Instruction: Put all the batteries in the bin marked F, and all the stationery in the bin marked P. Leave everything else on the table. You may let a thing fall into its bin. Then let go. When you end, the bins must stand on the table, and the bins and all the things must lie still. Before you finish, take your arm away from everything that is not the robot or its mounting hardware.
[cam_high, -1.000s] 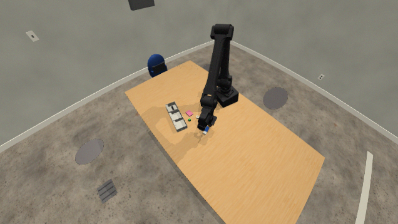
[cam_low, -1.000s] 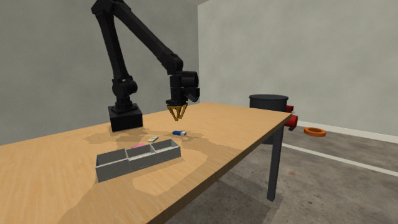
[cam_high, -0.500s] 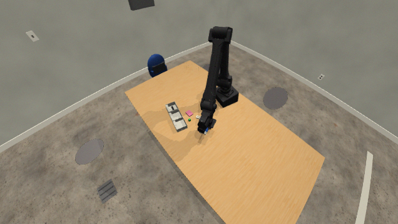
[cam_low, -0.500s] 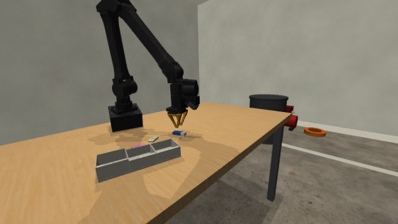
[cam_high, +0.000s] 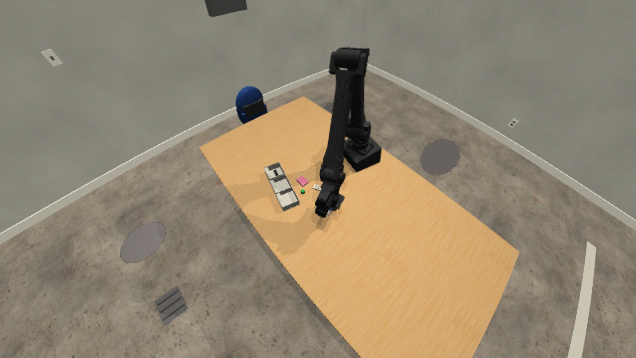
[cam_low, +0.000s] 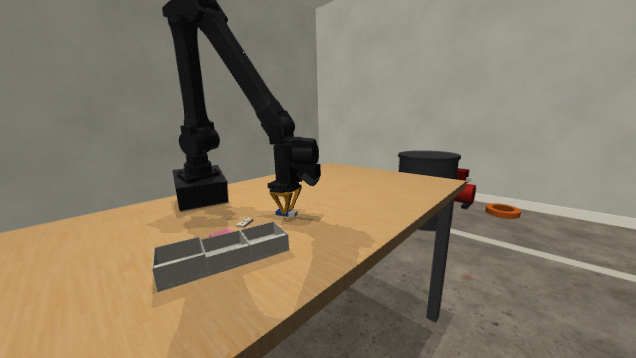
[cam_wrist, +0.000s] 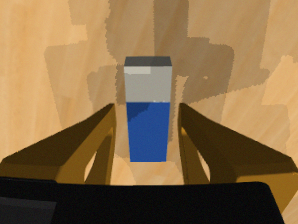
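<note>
Now: the blue-and-white eraser 1 cm below my hand. Round my hand: green ball (2 cm ahead, 15 cm to the right, 1 cm below); then pink eraser block (3 cm behind, 20 cm to the right, 1 cm below); then white domino-like piece (5 cm behind, 11 cm to the right, 1 cm below).
</note>
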